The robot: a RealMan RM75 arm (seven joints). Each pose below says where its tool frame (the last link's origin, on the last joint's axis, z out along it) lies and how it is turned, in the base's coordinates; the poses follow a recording.
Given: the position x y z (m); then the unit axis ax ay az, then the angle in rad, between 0 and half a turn.
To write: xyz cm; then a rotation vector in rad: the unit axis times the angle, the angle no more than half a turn. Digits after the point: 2 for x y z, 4 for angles.
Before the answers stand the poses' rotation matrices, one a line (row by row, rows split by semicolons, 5 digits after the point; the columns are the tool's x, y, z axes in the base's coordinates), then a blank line. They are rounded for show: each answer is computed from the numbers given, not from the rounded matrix.
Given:
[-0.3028 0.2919 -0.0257 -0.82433 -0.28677 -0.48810 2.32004]
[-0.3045 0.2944 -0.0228 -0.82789 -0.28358 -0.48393 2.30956]
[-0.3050 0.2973 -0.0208 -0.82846 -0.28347 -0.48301 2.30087]
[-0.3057 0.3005 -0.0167 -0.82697 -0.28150 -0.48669 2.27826]
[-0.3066 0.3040 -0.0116 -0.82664 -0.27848 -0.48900 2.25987]
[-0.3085 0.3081 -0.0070 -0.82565 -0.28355 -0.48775 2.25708]
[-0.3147 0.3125 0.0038 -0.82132 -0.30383 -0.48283 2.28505]
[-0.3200 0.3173 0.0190 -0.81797 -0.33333 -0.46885 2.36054]
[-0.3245 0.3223 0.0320 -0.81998 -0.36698 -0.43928 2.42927]
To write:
0.46125 0.75479 0.46642; 0.04001 -0.54284 0.83888; 0.88637 -0.36827 -0.28058
0.47355 0.75063 0.46077; 0.03509 -0.53881 0.84170; 0.88007 -0.38242 -0.28149
0.47716 0.75137 0.45581; 0.03156 -0.53298 0.84554; 0.87825 -0.38907 -0.27803
0.47844 0.75398 0.45011; 0.01420 -0.51916 0.85456; 0.87800 -0.40247 -0.25909
0.48198 0.75399 0.44630; -0.00086 -0.50896 0.86079; 0.87618 -0.41527 -0.24467
0.48000 0.75979 0.43854; 0.00514 -0.50232 0.86467; 0.87725 -0.41279 -0.24502
0.46139 0.77782 0.42675; 0.04819 -0.50227 0.86337; 0.88589 -0.37778 -0.26922
0.43406 0.79637 0.42118; 0.13620 -0.52016 0.84314; 0.89053 -0.30860 -0.33424
0.42439 0.81577 0.39296; 0.24155 -0.52025 0.81914; 0.87267 -0.25272 -0.41784

[-30.28 29.19 -2.57 -1.9125 -0.6653 -1.1324]
[-30.45 29.44 -2.28 -1.9121 -0.6549 -1.1177]
[-30.50 29.73 -2.08 -1.9062 -0.6522 -1.1113]
[-30.57 30.05 -1.67 -1.8841 -0.6413 -1.1088]
[-30.66 30.40 -1.16 -1.8681 -0.6293 -1.1051]
[-30.85 30.81 -0.70 -1.8636 -0.6400 -1.1009]
[-31.47 31.25 0.38 -1.8768 -0.6943 -1.1033]
[-32.00 31.73 1.90 -1.9308 -0.7868 -1.1067]
[-32.45 32.23 3.20 -1.9919 -0.8915 -1.0671]

